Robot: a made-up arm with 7 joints. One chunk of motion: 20 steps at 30 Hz.
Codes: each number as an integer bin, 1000 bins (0 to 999) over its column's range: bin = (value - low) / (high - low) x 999, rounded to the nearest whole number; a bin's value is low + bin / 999 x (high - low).
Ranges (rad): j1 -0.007..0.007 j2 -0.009..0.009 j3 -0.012..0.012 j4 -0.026..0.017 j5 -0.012..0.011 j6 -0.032..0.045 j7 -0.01..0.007
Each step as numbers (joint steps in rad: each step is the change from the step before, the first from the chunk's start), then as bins.
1 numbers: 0.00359 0.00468 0.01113 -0.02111 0.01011 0.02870 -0.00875
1 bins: 756 759 963 114 960 788 73
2 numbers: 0.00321 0.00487 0.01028 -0.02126 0.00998 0.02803 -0.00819
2 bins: 729 770 927 110 955 779 106
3 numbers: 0.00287 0.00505 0.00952 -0.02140 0.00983 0.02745 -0.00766
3 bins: 704 780 896 107 948 771 138
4 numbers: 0.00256 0.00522 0.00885 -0.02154 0.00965 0.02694 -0.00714
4 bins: 682 789 868 104 940 765 168
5 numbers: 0.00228 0.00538 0.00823 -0.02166 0.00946 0.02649 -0.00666
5 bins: 662 798 842 101 932 759 196
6 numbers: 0.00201 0.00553 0.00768 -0.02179 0.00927 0.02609 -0.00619
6 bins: 643 806 819 98 924 754 224
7 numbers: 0.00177 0.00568 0.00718 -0.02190 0.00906 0.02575 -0.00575
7 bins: 626 815 798 95 915 749 250
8 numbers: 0.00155 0.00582 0.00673 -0.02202 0.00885 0.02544 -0.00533
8 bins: 610 823 780 92 906 745 274
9 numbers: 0.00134 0.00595 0.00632 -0.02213 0.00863 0.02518 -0.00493
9 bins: 595 830 763 90 896 742 298
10 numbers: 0.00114 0.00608 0.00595 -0.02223 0.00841 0.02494 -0.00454
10 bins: 581 837 747 88 887 739 321
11 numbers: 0.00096 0.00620 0.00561 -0.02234 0.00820 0.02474 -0.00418
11 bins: 568 844 733 85 877 736 342
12 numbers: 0.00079 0.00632 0.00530 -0.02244 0.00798 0.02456 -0.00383
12 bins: 556 850 720 83 868 734 363
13 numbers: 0.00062 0.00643 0.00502 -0.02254 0.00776 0.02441 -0.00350
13 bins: 544 856 708 80 858 732 382
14 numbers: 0.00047 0.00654 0.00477 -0.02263 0.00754 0.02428 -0.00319
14 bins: 533 862 698 78 849 730 400
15 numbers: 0.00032 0.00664 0.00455 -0.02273 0.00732 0.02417 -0.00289
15 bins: 522 868 689 76 839 729 418
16 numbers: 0.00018 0.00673 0.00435 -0.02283 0.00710 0.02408 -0.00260
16 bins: 512 873 681 74 830 728 435
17 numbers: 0.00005 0.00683 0.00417 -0.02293 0.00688 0.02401 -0.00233
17 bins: 503 879 673 71 820 727 451
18 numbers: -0.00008 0.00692 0.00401 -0.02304 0.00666 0.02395 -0.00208
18 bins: 494 884 666 69 810 726 465
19 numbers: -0.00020 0.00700 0.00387 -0.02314 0.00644 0.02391 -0.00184
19 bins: 485 888 661 66 801 725 480
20 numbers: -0.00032 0.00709 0.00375 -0.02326 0.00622 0.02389 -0.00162
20 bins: 477 893 656 64 791 725 492
